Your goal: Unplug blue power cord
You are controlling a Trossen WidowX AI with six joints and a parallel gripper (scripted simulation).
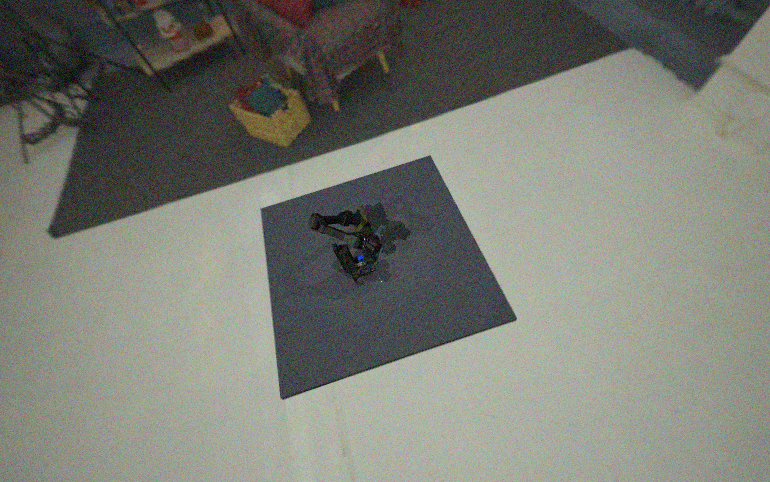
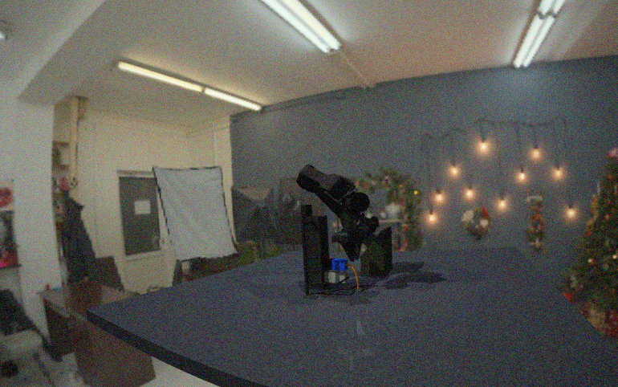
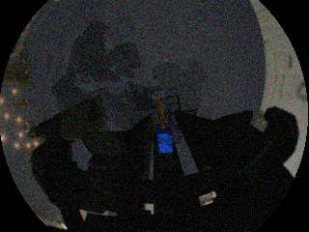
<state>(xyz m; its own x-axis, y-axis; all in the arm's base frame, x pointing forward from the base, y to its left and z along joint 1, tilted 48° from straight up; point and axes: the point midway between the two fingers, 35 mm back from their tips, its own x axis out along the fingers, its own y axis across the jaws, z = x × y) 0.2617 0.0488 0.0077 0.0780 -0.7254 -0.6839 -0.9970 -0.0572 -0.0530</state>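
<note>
My gripper tip is now 70 mm to the left of the blue plug and 10 mm above it.
</note>
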